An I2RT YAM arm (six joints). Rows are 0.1 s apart.
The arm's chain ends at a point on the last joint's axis. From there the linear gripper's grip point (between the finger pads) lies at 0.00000 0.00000 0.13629 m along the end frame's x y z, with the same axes.
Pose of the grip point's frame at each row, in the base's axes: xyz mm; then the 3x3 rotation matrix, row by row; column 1 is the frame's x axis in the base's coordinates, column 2 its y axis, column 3 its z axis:
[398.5, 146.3, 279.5], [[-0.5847, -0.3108, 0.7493], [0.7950, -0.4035, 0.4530], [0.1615, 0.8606, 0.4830]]
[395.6, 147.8, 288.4], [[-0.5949, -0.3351, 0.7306], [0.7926, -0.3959, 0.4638], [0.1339, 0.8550, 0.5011]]
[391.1, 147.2, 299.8], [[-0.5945, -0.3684, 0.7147], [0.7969, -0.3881, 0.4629], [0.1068, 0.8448, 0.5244]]
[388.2, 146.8, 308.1], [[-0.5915, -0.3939, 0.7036], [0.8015, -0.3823, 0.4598], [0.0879, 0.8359, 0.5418]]
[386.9, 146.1, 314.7], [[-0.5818, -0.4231, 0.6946], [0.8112, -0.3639, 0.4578], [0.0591, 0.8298, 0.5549]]
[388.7, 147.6, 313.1], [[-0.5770, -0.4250, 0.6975], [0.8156, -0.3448, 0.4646], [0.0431, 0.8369, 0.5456]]
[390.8, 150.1, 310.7], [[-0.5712, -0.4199, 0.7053], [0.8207, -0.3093, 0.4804], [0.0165, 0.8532, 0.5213]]
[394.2, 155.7, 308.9], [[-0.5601, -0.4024, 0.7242], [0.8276, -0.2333, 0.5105], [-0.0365, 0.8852, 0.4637]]
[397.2, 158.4, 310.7], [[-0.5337, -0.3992, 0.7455], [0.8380, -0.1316, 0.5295], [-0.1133, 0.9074, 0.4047]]
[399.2, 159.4, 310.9], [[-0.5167, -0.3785, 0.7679], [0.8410, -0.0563, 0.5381], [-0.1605, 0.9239, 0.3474]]
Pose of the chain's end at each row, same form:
[296.4, 84.6, 213.7], [[-0.5847, -0.3108, 0.7493], [0.7950, -0.4035, 0.4530], [0.1615, 0.8606, 0.4830]]
[296.0, 84.6, 220.1], [[-0.5949, -0.3351, 0.7306], [0.7926, -0.3959, 0.4638], [0.1339, 0.8550, 0.5011]]
[293.7, 84.1, 228.3], [[-0.5945, -0.3684, 0.7147], [0.7969, -0.3881, 0.4629], [0.1068, 0.8448, 0.5244]]
[292.3, 84.1, 234.3], [[-0.5915, -0.3939, 0.7036], [0.8015, -0.3823, 0.4598], [0.0879, 0.8359, 0.5418]]
[292.2, 83.7, 239.1], [[-0.5818, -0.4231, 0.6946], [0.8112, -0.3639, 0.4578], [0.0591, 0.8298, 0.5549]]
[293.6, 84.3, 238.7], [[-0.5770, -0.4250, 0.6975], [0.8156, -0.3448, 0.4646], [0.0431, 0.8369, 0.5456]]
[294.7, 84.6, 239.7], [[-0.5712, -0.4199, 0.7053], [0.8207, -0.3093, 0.4804], [0.0165, 0.8532, 0.5213]]
[295.5, 86.1, 245.7], [[-0.5601, -0.4024, 0.7242], [0.8276, -0.2333, 0.5105], [-0.0365, 0.8852, 0.4637]]
[295.6, 86.2, 255.5], [[-0.5337, -0.3992, 0.7455], [0.8380, -0.1316, 0.5295], [-0.1133, 0.9074, 0.4047]]
[294.5, 86.1, 263.6], [[-0.5167, -0.3785, 0.7679], [0.8410, -0.0563, 0.5381], [-0.1605, 0.9239, 0.3474]]

